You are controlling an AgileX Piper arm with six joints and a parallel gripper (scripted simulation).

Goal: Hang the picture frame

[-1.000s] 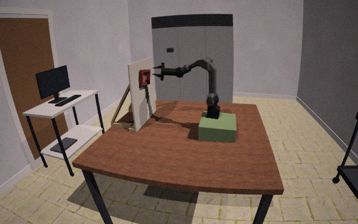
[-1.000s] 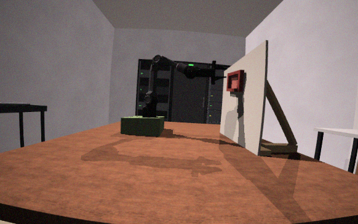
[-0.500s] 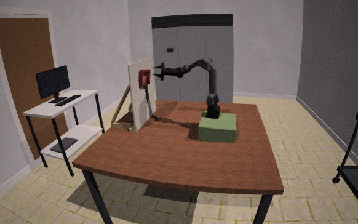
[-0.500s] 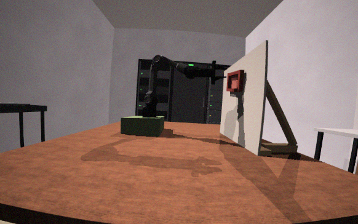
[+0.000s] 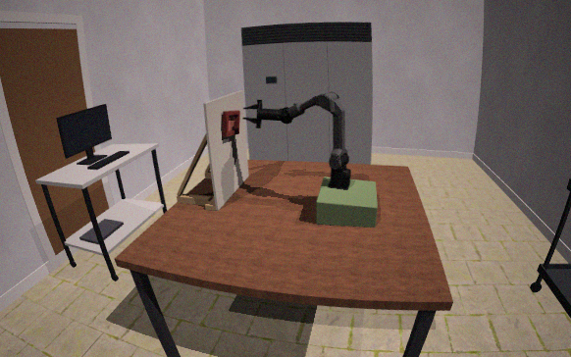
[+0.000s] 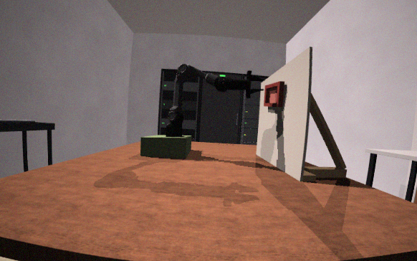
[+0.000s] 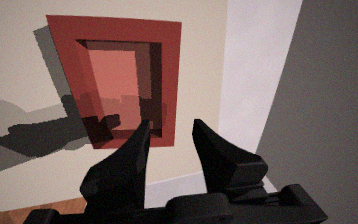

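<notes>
The red picture frame is 8 cm ahead of my hand, 2 cm to the left of it and 5 cm below it. Also, from my hand: beige board: 10 cm ahead, 2 cm to the left, 17 cm below.
</notes>
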